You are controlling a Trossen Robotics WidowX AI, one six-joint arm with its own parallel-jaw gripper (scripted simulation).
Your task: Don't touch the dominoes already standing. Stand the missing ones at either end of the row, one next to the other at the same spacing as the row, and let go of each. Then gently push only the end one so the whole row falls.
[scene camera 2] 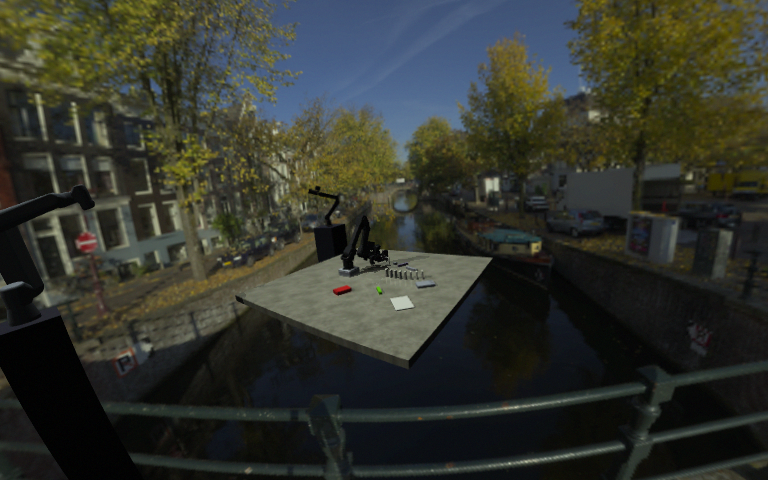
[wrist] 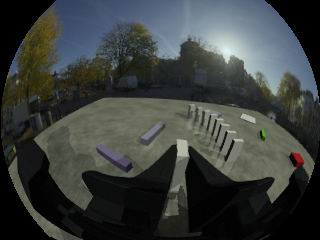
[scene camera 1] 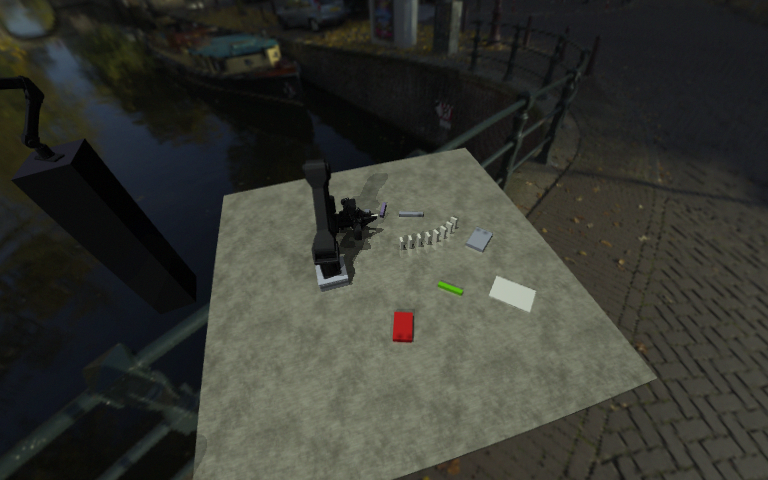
Observation:
My gripper (scene camera 1: 376,216) carries a white domino. Further things: a white card (scene camera 1: 514,294).
My gripper also shows in the wrist view (wrist: 180,149).

